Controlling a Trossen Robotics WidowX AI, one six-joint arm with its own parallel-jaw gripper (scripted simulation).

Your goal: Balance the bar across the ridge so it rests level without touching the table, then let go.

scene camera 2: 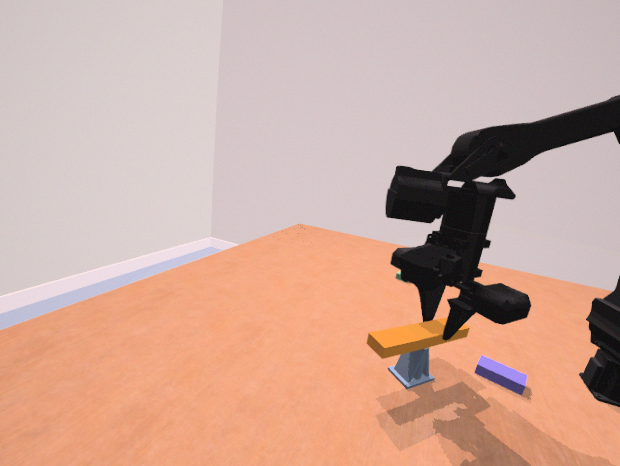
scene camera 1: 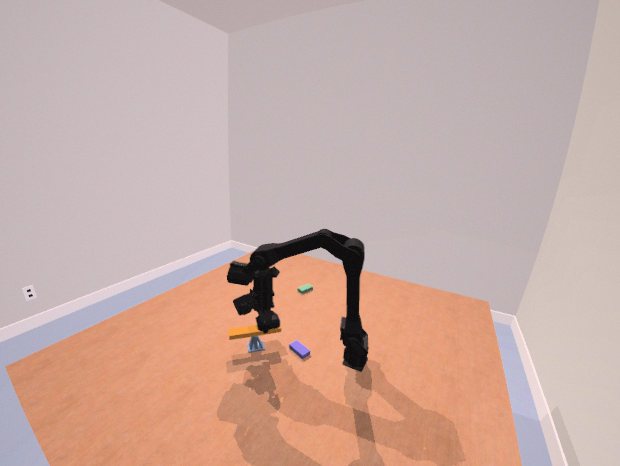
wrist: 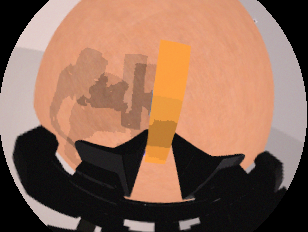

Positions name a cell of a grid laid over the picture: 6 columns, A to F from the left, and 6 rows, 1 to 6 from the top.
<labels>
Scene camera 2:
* my gripper: E5
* orange bar: D5
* purple block: E5
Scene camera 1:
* my gripper: C5
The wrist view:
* my gripper: D4
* orange bar: D2
</labels>
